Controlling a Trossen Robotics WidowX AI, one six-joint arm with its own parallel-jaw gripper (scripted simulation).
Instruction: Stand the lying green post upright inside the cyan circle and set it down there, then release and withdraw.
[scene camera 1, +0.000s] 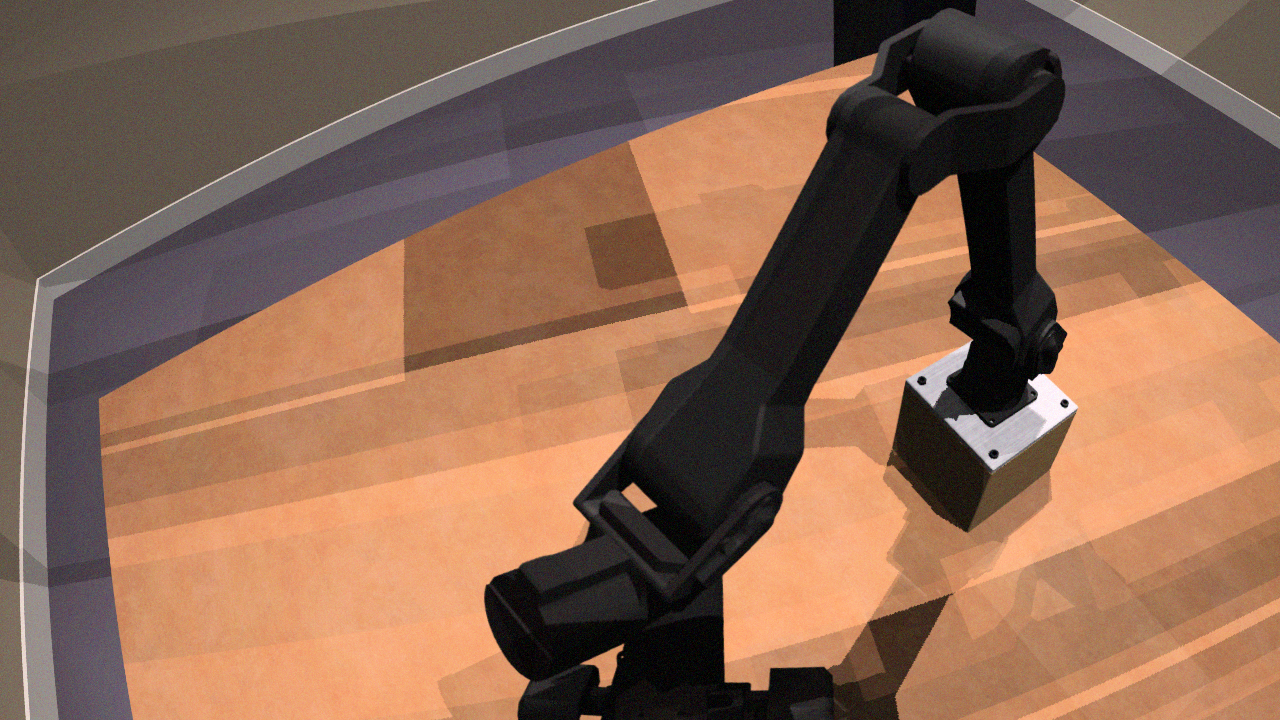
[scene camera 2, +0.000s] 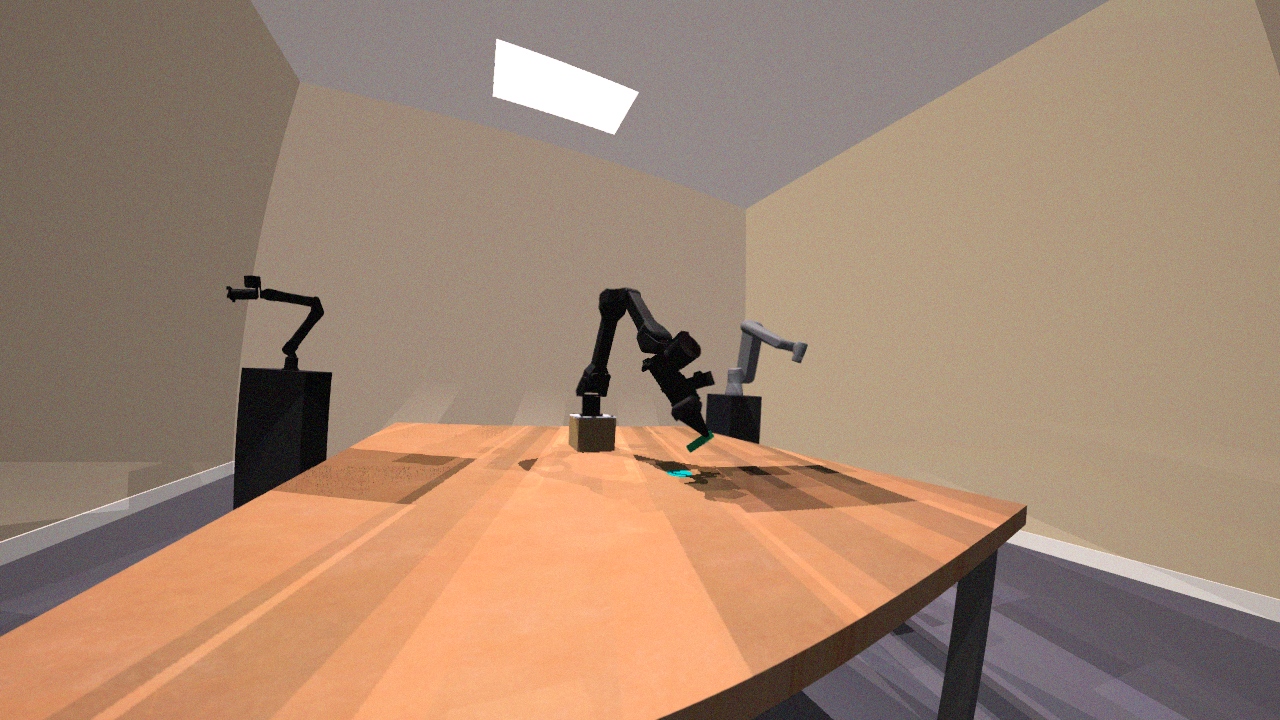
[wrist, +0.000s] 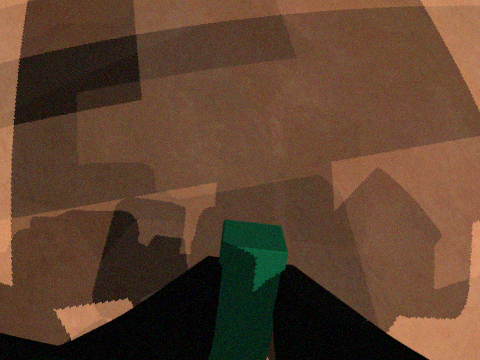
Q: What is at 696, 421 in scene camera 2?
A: My gripper.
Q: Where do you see my gripper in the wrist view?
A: At 247, 276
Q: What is my gripper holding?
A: A green post.
